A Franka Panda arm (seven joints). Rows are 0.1 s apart.
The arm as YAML. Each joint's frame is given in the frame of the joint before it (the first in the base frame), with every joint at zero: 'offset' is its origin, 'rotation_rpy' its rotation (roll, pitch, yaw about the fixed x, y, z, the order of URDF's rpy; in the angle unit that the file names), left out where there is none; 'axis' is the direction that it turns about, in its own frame. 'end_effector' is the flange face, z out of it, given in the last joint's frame.
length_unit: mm
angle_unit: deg
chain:
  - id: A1
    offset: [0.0, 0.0, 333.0]
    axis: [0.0, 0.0, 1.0]
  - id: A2
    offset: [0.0, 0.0, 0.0]
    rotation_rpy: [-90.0, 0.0, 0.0]
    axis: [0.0, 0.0, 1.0]
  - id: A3
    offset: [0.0, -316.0, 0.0]
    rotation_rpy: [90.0, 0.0, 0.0]
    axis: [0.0, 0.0, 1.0]
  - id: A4
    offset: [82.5, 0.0, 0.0]
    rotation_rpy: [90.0, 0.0, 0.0]
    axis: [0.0, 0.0, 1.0]
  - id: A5
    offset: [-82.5, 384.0, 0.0]
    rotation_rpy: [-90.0, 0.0, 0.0]
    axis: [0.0, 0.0, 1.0]
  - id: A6
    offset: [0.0, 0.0, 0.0]
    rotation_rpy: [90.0, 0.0, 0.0]
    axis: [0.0, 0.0, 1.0]
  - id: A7
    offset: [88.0, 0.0, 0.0]
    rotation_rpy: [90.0, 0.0, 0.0]
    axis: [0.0, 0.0, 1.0]
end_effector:
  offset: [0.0, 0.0, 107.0]
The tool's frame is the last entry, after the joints.
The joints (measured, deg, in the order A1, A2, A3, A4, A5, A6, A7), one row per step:
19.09, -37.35, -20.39, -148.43, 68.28, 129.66, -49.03
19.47, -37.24, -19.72, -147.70, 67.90, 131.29, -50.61
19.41, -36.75, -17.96, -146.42, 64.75, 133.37, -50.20
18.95, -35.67, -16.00, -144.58, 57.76, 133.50, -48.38
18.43, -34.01, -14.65, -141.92, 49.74, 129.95, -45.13
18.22, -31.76, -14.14, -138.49, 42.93, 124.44, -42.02
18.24, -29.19, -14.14, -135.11, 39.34, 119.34, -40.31
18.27, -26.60, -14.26, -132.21, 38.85, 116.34, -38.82
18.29, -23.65, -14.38, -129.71, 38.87, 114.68, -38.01
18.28, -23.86, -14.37, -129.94, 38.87, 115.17, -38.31
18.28, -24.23, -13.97, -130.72, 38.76, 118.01, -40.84
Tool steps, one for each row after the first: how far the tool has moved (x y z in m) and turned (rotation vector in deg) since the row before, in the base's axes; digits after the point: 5 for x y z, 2 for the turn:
0.00287, 0.00257, 0.00665, -2.00, -2.43, -0.03
0.00437, 0.00606, 0.00991, -4.45, -1.78, 0.18
0.00520, 0.00918, 0.00953, -6.97, -0.84, 2.28
0.00538, 0.01111, 0.00787, -6.37, 1.68, 4.05
0.00657, 0.00895, 0.00581, -5.09, 3.26, 4.17
0.00802, 0.00599, 0.00292, -2.80, 3.28, 3.12
0.01035, 0.00381, 0.00206, -0.33, 2.69, 0.72
0.01297, 0.00305, -0.00280, -0.32, 2.08, 0.18
-0.00042, -0.00074, 0.00021, -0.06, -0.53, -0.09
0.00103, -0.00045, -0.00029, -0.96, -3.37, 0.42

